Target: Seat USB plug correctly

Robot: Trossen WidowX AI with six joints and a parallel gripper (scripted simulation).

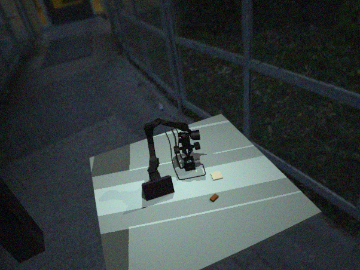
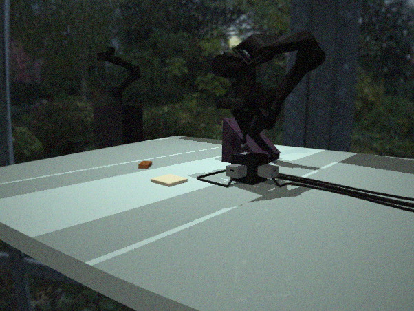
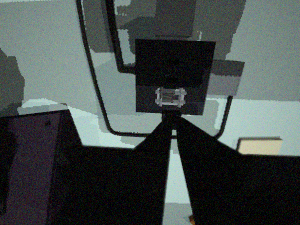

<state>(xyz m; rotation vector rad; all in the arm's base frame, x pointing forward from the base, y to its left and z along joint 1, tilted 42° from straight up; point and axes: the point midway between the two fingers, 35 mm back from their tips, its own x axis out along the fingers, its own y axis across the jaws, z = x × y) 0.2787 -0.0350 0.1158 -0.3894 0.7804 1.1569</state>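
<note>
Right now my gripper tip is 6 cm above the USB socket. The rest, counted from my gripper tip: USB plug: 2 cm below; then small orange block: 34 cm to the right, 12 cm below, 1 cm behind; then beige pad: 18 cm to the right, 13 cm below, 12 cm ahead.
</note>
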